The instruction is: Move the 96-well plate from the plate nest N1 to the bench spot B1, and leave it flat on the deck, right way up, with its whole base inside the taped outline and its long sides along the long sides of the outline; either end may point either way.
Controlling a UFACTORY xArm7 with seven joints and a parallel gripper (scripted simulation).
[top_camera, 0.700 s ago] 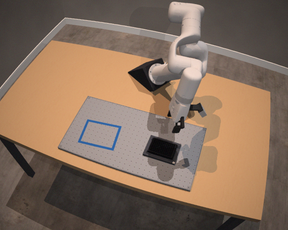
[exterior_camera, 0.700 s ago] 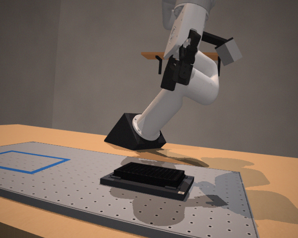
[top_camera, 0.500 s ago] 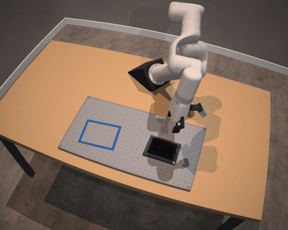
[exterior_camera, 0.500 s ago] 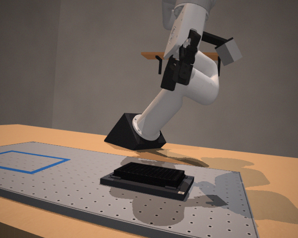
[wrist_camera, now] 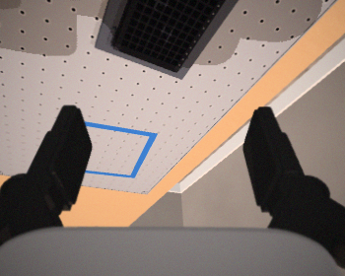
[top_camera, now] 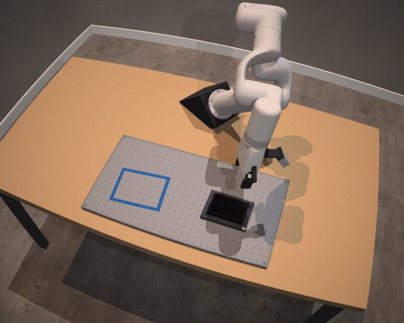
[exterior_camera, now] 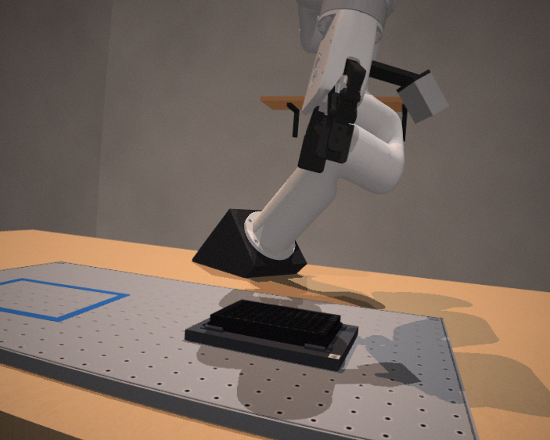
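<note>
My hand is 3 cm short of the black 96-well plate, 2 cm to the left of it and 18 cm above it. From my hand the other things lie so: dark plate nest (3 cm ahead, 2 cm to the right, 20 cm below); white label (6 cm ahead, 7 cm to the left, 19 cm below).
</note>
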